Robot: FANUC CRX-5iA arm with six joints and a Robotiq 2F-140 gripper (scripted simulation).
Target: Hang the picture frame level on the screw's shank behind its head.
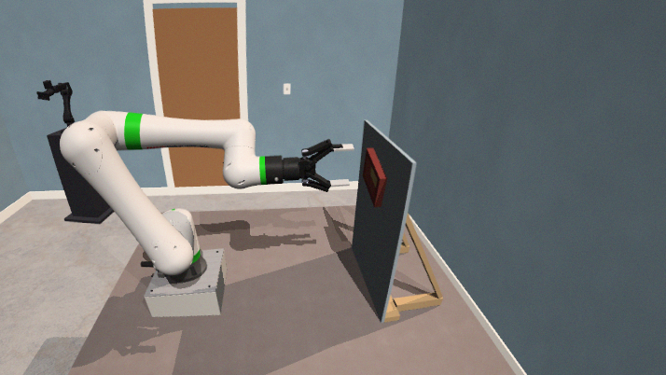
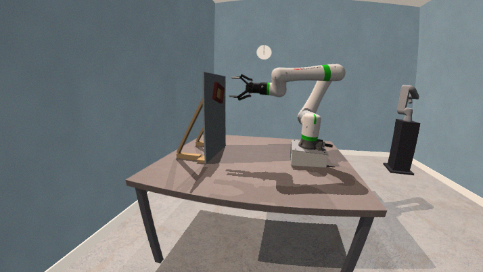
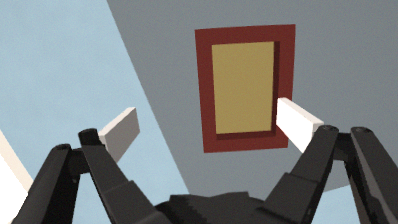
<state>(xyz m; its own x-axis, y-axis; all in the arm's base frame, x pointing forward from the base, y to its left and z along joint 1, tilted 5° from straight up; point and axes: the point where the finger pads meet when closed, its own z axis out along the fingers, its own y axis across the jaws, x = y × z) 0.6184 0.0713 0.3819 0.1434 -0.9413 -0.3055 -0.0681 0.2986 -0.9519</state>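
Right now the picture frame is 10 cm ahead of my hand, 3 cm to the left of it and 5 cm below it. From my hand the other things lie so: grey board 12 cm ahead, 3 cm to the left, 22 cm below.
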